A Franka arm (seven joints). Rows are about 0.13 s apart.
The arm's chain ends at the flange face. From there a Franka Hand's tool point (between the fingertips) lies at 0.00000 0.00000 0.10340 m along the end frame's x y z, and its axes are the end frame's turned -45 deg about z.
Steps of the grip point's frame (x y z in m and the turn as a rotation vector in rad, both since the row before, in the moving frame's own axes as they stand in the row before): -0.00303, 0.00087, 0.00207, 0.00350, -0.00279, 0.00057; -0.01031, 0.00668, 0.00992, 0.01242, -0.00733, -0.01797; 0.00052, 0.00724, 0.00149, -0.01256, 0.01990, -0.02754; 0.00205, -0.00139, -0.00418, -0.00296, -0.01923, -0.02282; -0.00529, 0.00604, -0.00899, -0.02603, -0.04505, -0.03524; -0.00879, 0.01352, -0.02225, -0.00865, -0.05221, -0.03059; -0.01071, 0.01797, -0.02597, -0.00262, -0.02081, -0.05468; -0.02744, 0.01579, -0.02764, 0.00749, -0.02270, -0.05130; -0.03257, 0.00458, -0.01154, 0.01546, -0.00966, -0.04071
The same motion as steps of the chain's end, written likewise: -0.00107, 0.00281, 0.00207, 0.00050, -0.00445, 0.00057; -0.00112, 0.01237, 0.00993, 0.00360, -0.01397, -0.01797; 0.00312, 0.00532, 0.00152, 0.00519, 0.02295, -0.02754; 0.00164, -0.00407, -0.00416, -0.01569, -0.01150, -0.02282; 0.00183, 0.00279, -0.00885, -0.05026, -0.01345, -0.03524; 0.00646, 0.01128, -0.02211, -0.04303, -0.03080, -0.03059; 0.00642, 0.01853, -0.02595, -0.01657, -0.01286, -0.05468; -0.00606, 0.02940, -0.02761, -0.01076, -0.02135, -0.05130; -0.01795, 0.02666, -0.01152, 0.00410, -0.01776, -0.04071
